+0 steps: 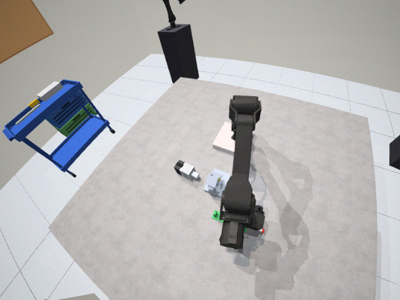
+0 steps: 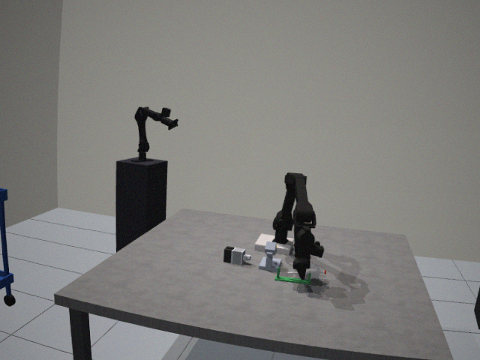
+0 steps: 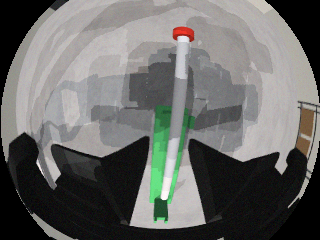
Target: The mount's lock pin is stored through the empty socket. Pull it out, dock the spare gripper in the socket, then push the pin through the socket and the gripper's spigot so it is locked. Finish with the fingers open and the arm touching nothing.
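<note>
Right now the green cradle is 10 mm ahead of my gripper tip, 40 mm to the right of it and 10 mm above it. From my gripper tip the other things lie so: mount: 80 mm behind, 160 mm to the right, 40 mm above; spare gripper: 70 mm behind, 300 mm to the right, 10 mm above.
</note>
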